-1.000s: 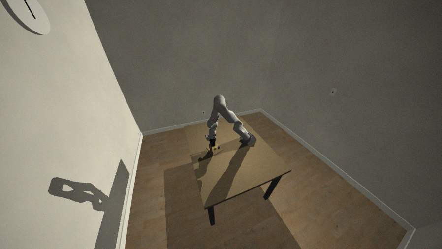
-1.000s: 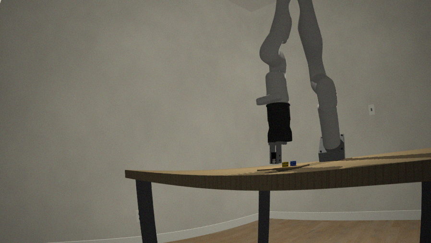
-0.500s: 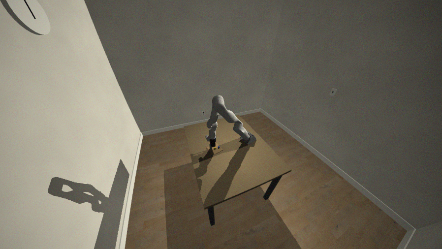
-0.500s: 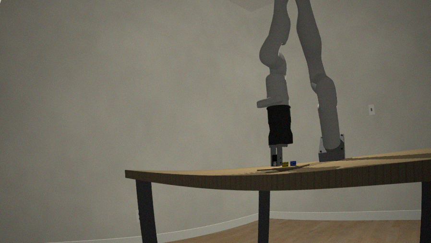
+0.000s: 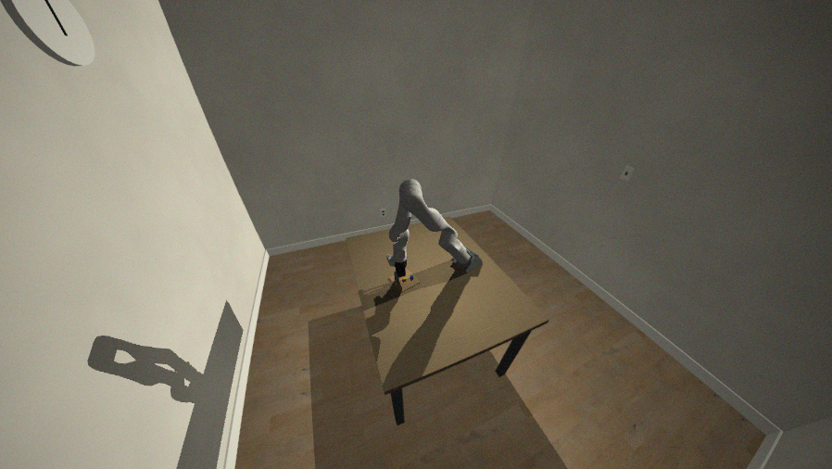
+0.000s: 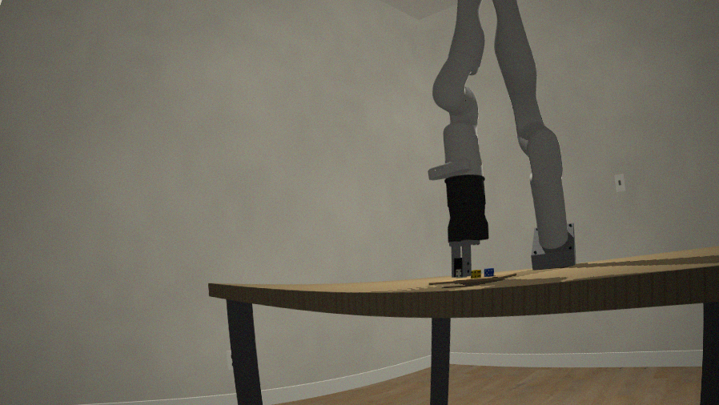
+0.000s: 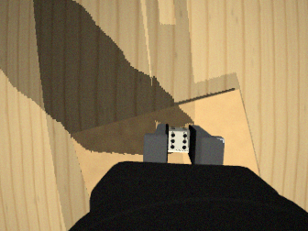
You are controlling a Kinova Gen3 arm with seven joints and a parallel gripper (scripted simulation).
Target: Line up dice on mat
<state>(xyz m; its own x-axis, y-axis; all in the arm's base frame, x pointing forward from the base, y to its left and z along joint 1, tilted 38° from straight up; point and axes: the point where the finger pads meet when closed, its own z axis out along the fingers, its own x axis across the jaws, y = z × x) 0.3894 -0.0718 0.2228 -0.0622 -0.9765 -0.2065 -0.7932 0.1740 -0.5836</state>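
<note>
The white die lies 1 cm below my hand. From my hand the other things lie so: blue die: 10 cm behind, 1 cm to the left, 2 cm below; then tan mat: 5 cm behind, 3 cm below; then yellow die: 5 cm behind, 2 cm below.
</note>
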